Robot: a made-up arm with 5 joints.
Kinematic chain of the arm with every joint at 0, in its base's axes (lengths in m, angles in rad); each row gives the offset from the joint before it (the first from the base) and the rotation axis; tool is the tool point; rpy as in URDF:
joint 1: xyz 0.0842 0 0.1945 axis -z
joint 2: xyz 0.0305 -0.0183 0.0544 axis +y
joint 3: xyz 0.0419 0 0.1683 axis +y
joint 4: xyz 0.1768 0 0.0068 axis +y
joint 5: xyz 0.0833 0.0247 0 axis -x
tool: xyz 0 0 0 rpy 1.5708 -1.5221 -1.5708
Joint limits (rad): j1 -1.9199..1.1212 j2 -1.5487..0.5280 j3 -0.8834..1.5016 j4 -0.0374..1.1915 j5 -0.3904..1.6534
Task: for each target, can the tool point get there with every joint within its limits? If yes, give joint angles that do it. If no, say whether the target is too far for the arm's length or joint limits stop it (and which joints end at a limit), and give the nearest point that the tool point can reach.
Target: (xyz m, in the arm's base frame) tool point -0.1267 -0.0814 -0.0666
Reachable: no: joint limits stop it (at a limit: joint 1, joint 2, joint 4) | nearest point 0.0561 0.0585 0.1279 | short by 0.301 m
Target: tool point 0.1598 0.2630 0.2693
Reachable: yes | joints -1.2674 -0.0321 0.5576 0.3970 1.0422
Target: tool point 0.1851 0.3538 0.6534
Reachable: no: too far | nearest point 0.1673 0.2912 0.5754 | short by 0.102 m
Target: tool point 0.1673 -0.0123 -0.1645
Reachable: no: joint limits stop it (at a limit: joint 2, joint 4) | nearest point 0.2021 -0.0175 0.1150 | short by 0.282 m
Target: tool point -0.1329 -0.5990 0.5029
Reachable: no: too far | nearest point -0.0319 -0.3203 0.4564 | short by 0.300 m
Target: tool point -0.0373 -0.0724 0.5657
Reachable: yes | joints -0.5826 -1.3774 -0.4550 0.7308 0.2255
